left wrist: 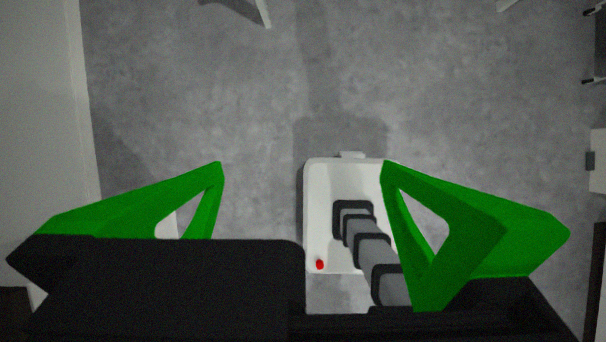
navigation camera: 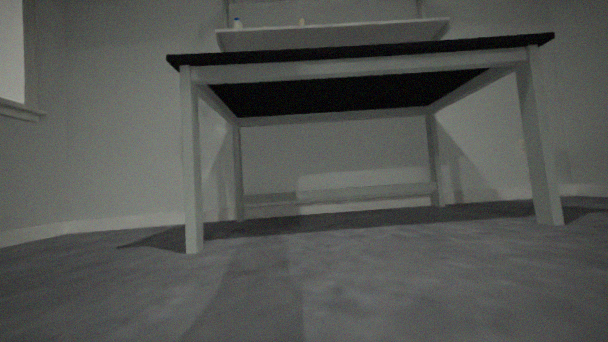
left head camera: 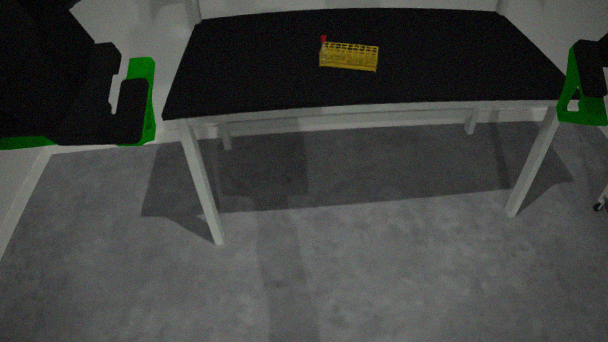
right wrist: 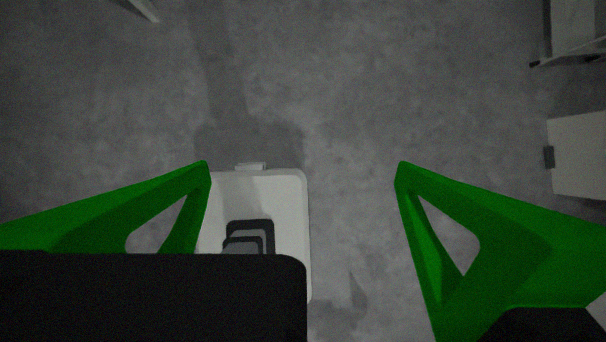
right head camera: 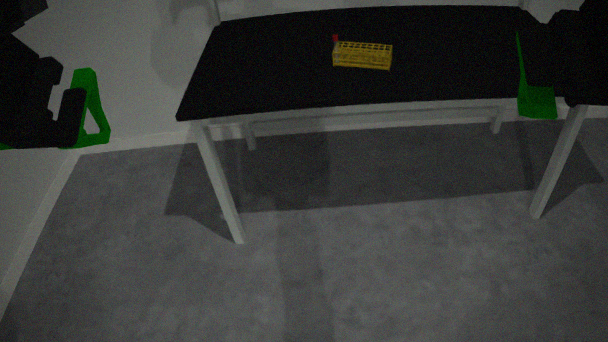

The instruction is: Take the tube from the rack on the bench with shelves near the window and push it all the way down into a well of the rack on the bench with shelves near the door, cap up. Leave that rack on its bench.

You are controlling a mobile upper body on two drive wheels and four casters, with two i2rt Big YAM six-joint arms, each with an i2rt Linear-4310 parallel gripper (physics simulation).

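Places are measured from the left arm's base along level axes (x ahead, y left, z up), in centimetres.
Pixels of known places: left gripper, fingertip midpoint: (left wrist: 301, 169) (left head camera: 106, 134) (right head camera: 70, 138); right gripper, fingertip midpoint: (left head camera: 598, 116) (right wrist: 302, 171) (right head camera: 569, 109).
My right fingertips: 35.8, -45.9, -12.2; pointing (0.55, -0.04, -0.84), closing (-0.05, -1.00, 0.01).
Note:
Behind a point stands the place of what it marks, as x, y, z.
The tube with a red cap (left head camera: 323, 38) @[133.4, -21.2, -53.5] (right head camera: 335, 38) @[133.3, -21.3, -53.7] stands upright, cap up, in the left end of a yellow rack (left head camera: 350, 64) @[133.0, -30.5, -63.7] (right head camera: 363, 63) @[133.1, -30.4, -63.7]. The rack stands on the black top of the window-side bench (left head camera: 425, 70) @[131.3, -57.6, -64.8] (right head camera: 440, 65) @[133.4, -58.0, -64.8] (navigation camera: 360, 49) @[114.2, -43.7, -66.5], ahead of me. My left gripper (left wrist: 301, 169) @[34.9, 0.7, -12.9] is open and empty, left of the bench in the head views. My right gripper (right wrist: 302, 171) @[35.8, -45.9, -12.3] is open and empty, near the bench's right end in the head views. Both are well apart from the rack. The rack near the door does not show in these views.
A white shelf (navigation camera: 330, 35) @[167.3, -39.6, -21.0] with small bottles hangs behind the bench. A window (navigation camera: 11, 50) @[151.3, 155.4, -24.4] is at the left. The bench's front legs (left head camera: 202, 190) @[111.9, 26.2, -104.3] (left head camera: 530, 165) @[124.4, -113.3, -106.5] stand on the floor. My white base (left wrist: 317, 200) @[10.0, -3.9, -115.0] (right wrist: 287, 200) @[18.3, -39.5, -115.0] shows below the grippers. White furniture (right wrist: 577, 155) @[32.3, -183.2, -126.7] stands at the right.

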